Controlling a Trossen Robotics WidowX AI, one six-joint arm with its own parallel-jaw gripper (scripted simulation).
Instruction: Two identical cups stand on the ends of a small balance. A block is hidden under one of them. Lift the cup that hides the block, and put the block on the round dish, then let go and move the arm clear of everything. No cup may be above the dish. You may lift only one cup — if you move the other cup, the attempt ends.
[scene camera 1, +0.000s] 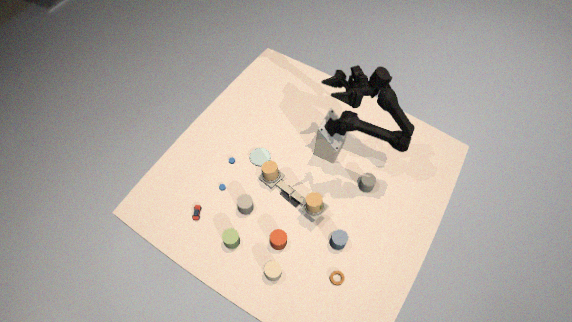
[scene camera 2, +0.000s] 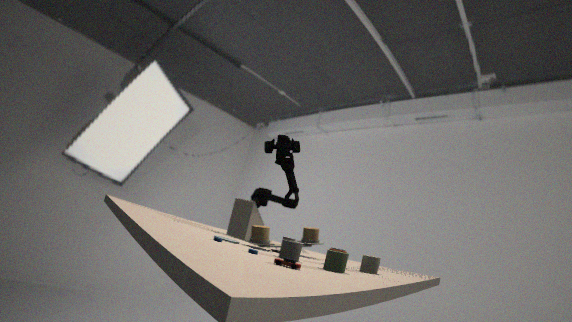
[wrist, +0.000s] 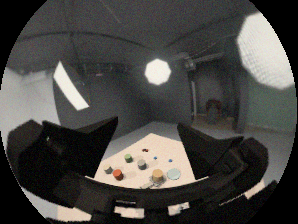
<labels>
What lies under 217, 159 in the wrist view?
My gripper.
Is my gripper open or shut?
Open.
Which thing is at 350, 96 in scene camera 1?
My gripper.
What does my gripper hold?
Nothing.
</labels>
